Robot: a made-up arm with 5 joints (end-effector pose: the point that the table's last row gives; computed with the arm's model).
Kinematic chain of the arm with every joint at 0, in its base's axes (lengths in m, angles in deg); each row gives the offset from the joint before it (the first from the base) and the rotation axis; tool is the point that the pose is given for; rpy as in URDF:
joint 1: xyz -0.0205 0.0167 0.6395 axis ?
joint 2: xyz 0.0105 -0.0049 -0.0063 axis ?
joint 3: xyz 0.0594 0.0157 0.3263 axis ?
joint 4: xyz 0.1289 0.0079 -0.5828 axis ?
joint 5: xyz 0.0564 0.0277 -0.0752 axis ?
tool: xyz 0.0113 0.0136 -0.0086 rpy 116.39 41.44 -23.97
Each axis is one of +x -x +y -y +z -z.
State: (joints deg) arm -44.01 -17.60 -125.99 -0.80 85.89
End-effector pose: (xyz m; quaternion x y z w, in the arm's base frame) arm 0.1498 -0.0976 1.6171 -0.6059 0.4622 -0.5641 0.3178
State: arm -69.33 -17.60 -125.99 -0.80 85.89
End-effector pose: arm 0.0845 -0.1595 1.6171 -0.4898 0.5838 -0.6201 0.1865
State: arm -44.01 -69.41 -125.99 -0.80 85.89
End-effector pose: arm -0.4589 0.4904 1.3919 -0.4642 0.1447 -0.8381 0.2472
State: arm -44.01 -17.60 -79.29 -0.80 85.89
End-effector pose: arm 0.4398 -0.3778 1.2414 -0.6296 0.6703 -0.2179 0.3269
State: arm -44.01 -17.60 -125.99 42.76 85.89
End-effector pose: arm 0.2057 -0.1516 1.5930 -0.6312 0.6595 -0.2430 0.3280
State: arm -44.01 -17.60 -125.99 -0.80 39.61
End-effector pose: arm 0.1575 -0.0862 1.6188 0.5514 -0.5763 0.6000 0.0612
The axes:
joint 1: +z
joint 2: +y
joint 3: +y
joint 4: +y
joint 5: -z

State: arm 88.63 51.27 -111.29 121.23 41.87
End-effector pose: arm -0.0495 0.8512 0.5063 0.3604 0.1986 -0.3519 0.8407
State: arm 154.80 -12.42 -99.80 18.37 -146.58
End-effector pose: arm -0.5539 0.2221 1.3494 0.1811 0.0225 -0.9721 0.1475
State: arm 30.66 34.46 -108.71 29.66 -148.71
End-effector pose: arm 0.7563 0.5244 0.8027 -0.0710 0.5444 0.5401 0.6379
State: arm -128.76 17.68 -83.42 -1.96 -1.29
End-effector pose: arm -0.5079 -0.6866 0.8347 0.1942 -0.9005 -0.2751 0.2752
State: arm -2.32 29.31 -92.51 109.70 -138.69
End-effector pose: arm 0.7470 0.0293 0.6550 0.3679 0.9050 0.1216 0.1755
